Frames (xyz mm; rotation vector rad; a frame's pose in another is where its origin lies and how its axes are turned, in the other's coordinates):
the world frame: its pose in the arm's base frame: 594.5 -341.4 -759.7 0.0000 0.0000 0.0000
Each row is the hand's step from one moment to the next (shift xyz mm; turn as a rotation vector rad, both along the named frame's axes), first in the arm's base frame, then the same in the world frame.
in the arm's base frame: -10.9 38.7 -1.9 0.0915 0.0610 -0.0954
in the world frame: -10.9 38.7 -1.9 0.0915 0.0610 -0.0954
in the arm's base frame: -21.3 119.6 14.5 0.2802 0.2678 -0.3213
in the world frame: -21.3 119.6 14.5 0.2802 0.2678 -0.3213
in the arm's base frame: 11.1 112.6 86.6 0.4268 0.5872 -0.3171
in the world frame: 11.1 112.6 86.6 0.4268 0.5872 -0.3171
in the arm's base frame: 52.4 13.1 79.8 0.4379 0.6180 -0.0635
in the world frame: 52.4 13.1 79.8 0.4379 0.6180 -0.0635
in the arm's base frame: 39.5 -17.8 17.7 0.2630 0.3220 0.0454
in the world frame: 39.5 -17.8 17.7 0.2630 0.3220 0.0454
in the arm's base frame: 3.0 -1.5 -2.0 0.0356 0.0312 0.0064
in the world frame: 3.0 -1.5 -2.0 0.0356 0.0312 0.0064
